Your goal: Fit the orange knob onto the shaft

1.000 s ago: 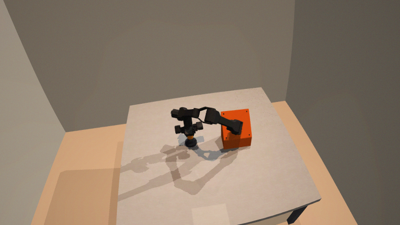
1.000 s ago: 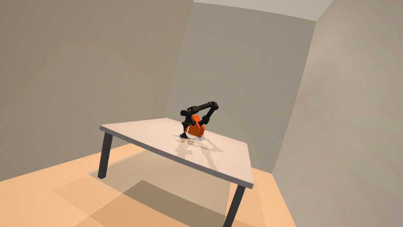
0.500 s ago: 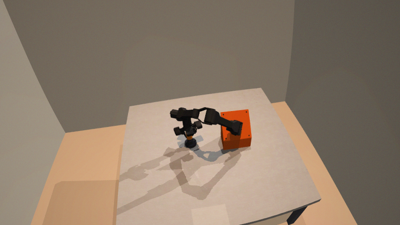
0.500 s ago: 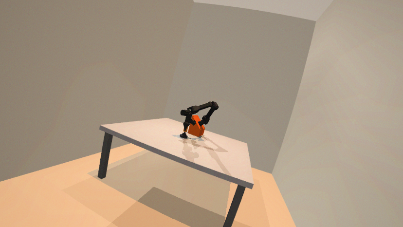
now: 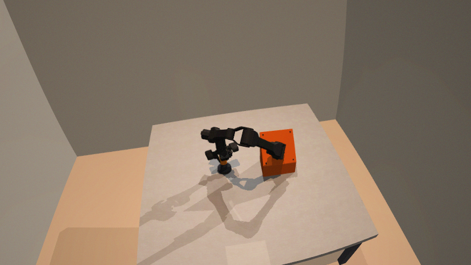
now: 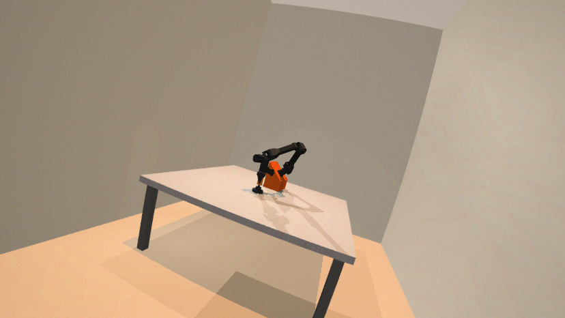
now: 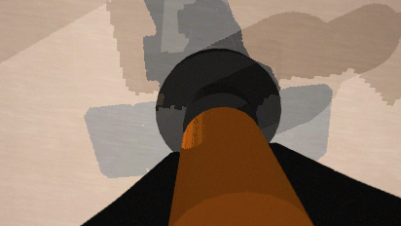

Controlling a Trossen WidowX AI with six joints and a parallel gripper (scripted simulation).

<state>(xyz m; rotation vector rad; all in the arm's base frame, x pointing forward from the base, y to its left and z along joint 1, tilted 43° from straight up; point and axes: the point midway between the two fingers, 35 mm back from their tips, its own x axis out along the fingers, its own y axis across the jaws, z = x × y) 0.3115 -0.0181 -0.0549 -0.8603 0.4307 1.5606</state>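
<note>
Now: the orange knob 2 cm above my gripper tip. Also, from my gripper tip: pedestal 4 cm below.
</note>
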